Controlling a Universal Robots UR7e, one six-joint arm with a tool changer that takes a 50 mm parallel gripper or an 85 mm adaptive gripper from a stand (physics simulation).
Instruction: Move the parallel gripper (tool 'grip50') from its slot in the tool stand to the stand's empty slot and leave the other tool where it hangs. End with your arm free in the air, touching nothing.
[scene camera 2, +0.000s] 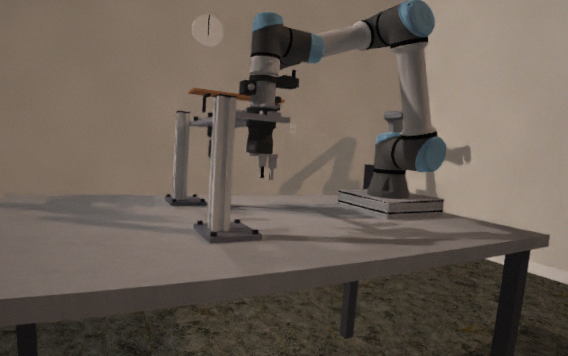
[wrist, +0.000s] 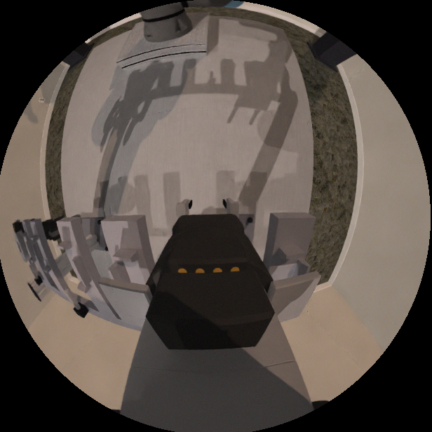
parallel gripper: scene camera 2 259, 143; wrist 203, 243
